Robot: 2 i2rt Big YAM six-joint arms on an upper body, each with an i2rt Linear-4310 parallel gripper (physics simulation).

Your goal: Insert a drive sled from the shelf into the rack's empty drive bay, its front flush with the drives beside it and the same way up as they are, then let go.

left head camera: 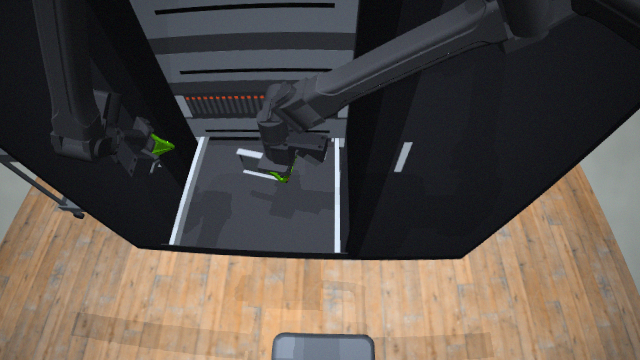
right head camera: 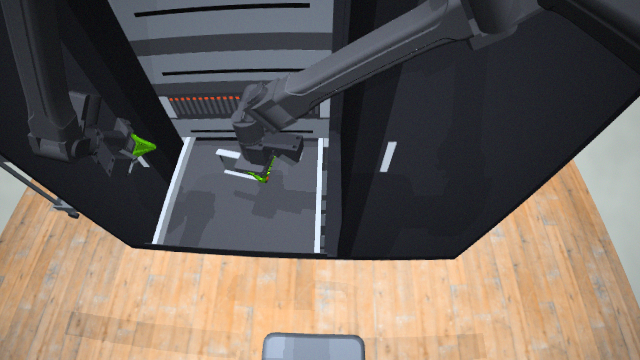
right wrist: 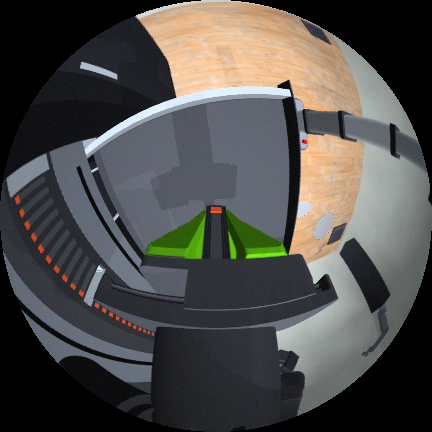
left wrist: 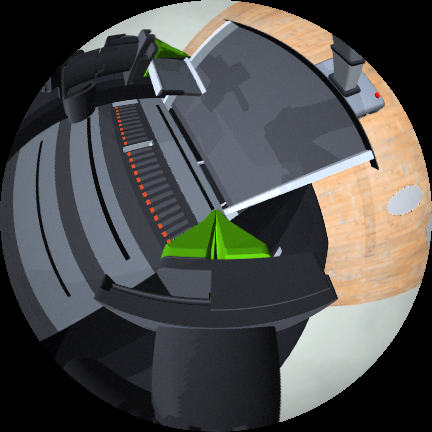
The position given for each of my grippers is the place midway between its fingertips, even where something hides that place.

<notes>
I see my left gripper (right head camera: 155,146), my right gripper (right wrist: 215,215), a drive sled (left wrist: 170,75) and a grey shelf (left head camera: 229,209).
The drive sled shows as well in the right wrist view (right wrist: 215,245). My left gripper also shows in the left head camera view (left head camera: 173,146) and in the left wrist view (left wrist: 215,215). My right gripper is seen too in the left wrist view (left wrist: 184,58).
</notes>
